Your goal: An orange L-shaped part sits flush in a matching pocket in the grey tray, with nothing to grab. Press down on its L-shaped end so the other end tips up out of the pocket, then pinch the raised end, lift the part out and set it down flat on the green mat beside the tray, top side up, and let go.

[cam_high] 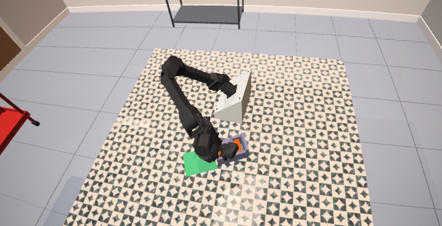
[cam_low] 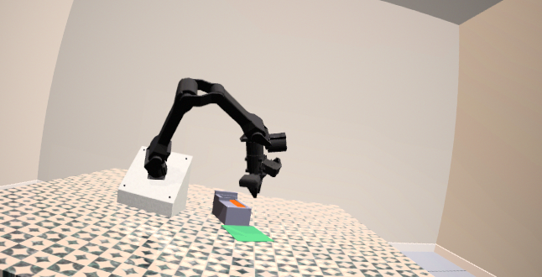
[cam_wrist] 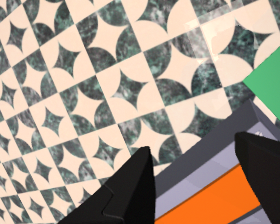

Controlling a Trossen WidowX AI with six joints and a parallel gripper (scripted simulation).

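The orange L-shaped part lies 8 cm behind my gripper tip, 3 cm to the left of it and 6 cm below it. The rest, counted from my gripper tip: green mat: 2 cm behind, 12 cm to the right, 12 cm below.
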